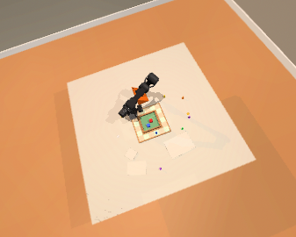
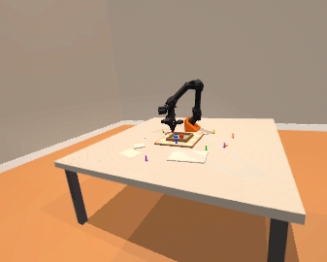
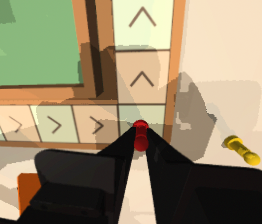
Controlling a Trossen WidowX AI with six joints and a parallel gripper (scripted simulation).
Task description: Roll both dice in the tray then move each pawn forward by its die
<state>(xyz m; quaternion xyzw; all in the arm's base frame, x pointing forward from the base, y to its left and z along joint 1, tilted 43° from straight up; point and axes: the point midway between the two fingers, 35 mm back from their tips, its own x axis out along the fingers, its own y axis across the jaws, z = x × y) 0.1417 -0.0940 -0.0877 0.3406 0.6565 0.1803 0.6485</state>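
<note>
My gripper tip is 240 mm short of the blue pawn, 100 mm to the right of it and 10 mm below it. Also, from my gripper tip: green tray (130 mm ahead, 100 mm to the left, 10 mm below); green pawn (310 mm ahead, 310 mm to the left, 10 mm below); red pawn (10 mm above).
</note>
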